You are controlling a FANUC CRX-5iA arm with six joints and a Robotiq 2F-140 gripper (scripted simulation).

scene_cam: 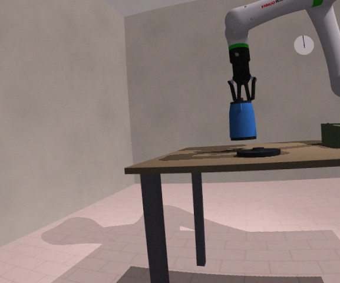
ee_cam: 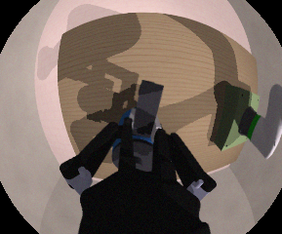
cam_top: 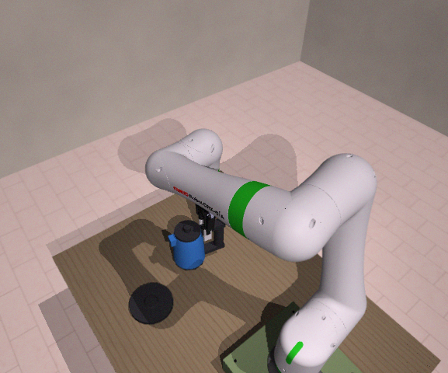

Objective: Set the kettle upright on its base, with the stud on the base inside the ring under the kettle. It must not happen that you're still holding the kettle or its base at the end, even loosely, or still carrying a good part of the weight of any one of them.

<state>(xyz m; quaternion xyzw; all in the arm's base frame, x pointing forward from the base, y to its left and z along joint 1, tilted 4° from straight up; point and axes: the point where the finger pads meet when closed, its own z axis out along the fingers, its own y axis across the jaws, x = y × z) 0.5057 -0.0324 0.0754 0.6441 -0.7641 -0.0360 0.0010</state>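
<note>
My hand is 40 mm above the blue kettle, 30 mm to the right of it and 10 mm short of it. The rest, counted from my hand: round black base 260 mm to the left, 170 mm below, 50 mm behind.
</note>
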